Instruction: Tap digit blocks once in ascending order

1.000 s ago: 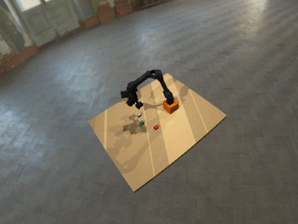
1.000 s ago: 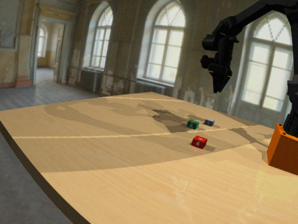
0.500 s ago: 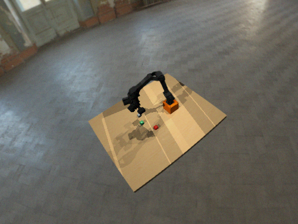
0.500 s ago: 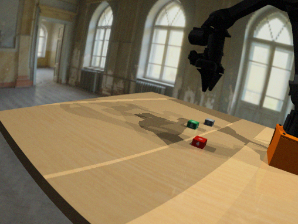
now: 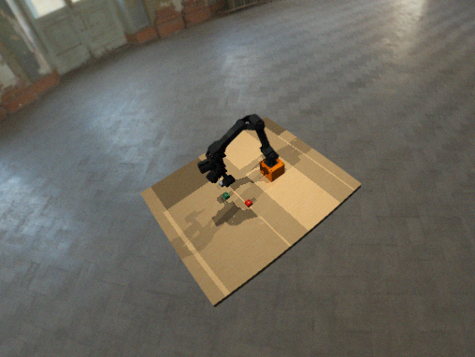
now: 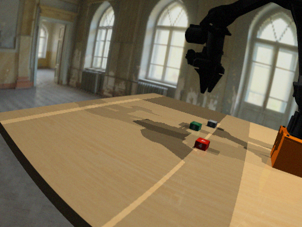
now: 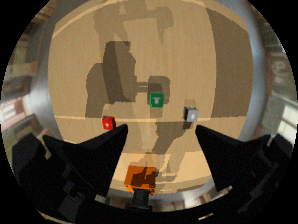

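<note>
The grey block is 120 mm below my gripper tip, 90 mm to the right of it and 30 mm behind it. From my gripper tip the other things lie so: red block (140 mm to the left, 120 mm below, 50 mm behind); green block (120 mm below, 10 mm ahead).
</note>
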